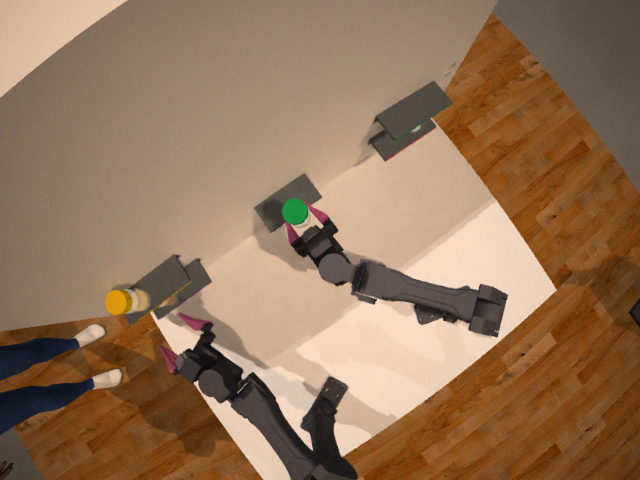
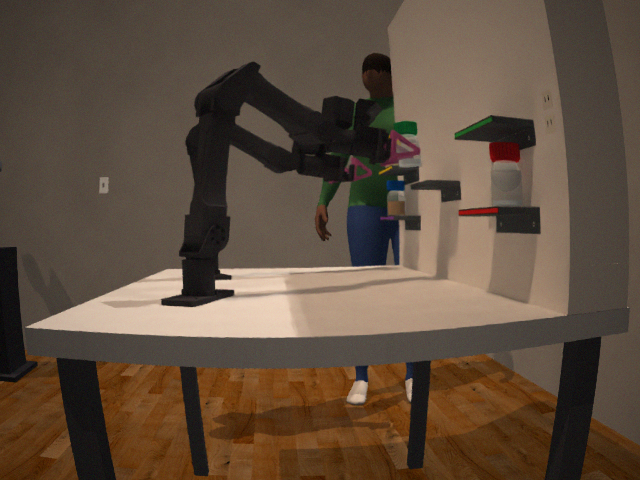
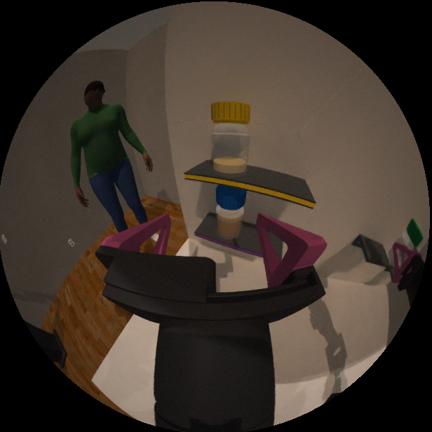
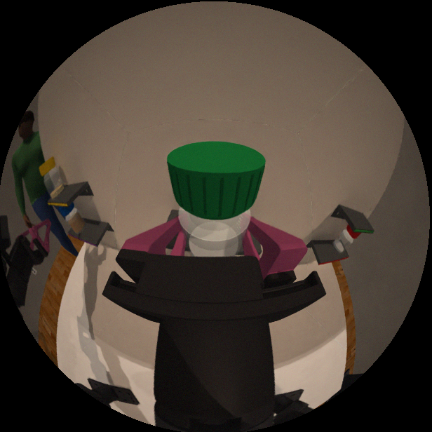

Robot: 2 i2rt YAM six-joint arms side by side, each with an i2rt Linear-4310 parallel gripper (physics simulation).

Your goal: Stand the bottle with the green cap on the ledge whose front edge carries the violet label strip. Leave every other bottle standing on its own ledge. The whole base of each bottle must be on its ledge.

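Frame: origin at the left arm's base, x down, y back, z left, level; metres.
Seen in the pictures: left gripper, fingertip midpoint: [image 1: 169, 330] [image 2: 362, 174]; right gripper, fingertip midpoint: [image 2: 416, 154]; left arm's base, link origin: [image 1: 323, 406]; right arm's base, link origin: [image 2: 199, 299].
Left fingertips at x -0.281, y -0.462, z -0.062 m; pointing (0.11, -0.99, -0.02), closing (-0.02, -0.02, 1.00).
Pixels of each thing's middle, then the offset from my left fingertips to it. "*": a spot on its surface instead.
- green-capped bottle, body centre: [image 2: 407, 145] [image 1: 297, 214] dx -0.033, dy +0.141, dz -0.396 m
- unlabelled middle ledge, body centre: [image 2: 434, 185] [image 1: 287, 202] dx +0.060, dy +0.087, dz -0.423 m
- violet-strip ledge, body centre: [image 2: 399, 218] [image 1: 177, 289] dx +0.130, dy -0.086, dz -0.062 m
- blue-capped bottle, surface spot: [image 2: 395, 184] * dx +0.031, dy -0.080, dz -0.054 m
- yellow-strip ledge, body centre: [image 1: 152, 290] [image 2: 398, 170] dx -0.010, dy -0.086, dz -0.062 m
- yellow-capped bottle, body centre: [image 1: 129, 301] dx -0.069, dy -0.096, dz -0.028 m
- red-capped bottle, body centre: [image 2: 506, 175] dx +0.071, dy +0.270, dz -0.819 m
- green-strip ledge, body centre: [image 2: 491, 130] [image 1: 415, 109] dx -0.010, dy +0.260, dz -0.783 m
The green-capped bottle [image 1: 295, 210] [image 2: 405, 127] [image 3: 414, 233] [image 4: 216, 180] is upright in my right gripper [image 1: 297, 212] [image 4: 213, 217], which is shut on it. It is held above the level of the unlabelled middle ledge [image 1: 306, 190] [image 2: 436, 184] [image 3: 372, 250]. The violet-strip ledge [image 3: 257, 240] [image 1: 200, 277] [image 4: 93, 231] is the lower left ledge, with a blue-capped bottle [image 3: 231, 197] [image 2: 395, 184] [image 4: 66, 209] standing on it. My left gripper [image 1: 170, 331] [image 3: 213, 217] is open and empty, in front of the left ledges.
The yellow-strip ledge [image 3: 280, 184] [image 1: 162, 275] overhangs the violet one and bears a yellow-capped bottle [image 1: 119, 301] [image 3: 230, 113]. At the right, a red-capped bottle [image 2: 504, 152] stands on the red-strip ledge [image 2: 478, 211], under the green-strip ledge [image 2: 496, 127] [image 1: 413, 109]. A wall backs the ledges.
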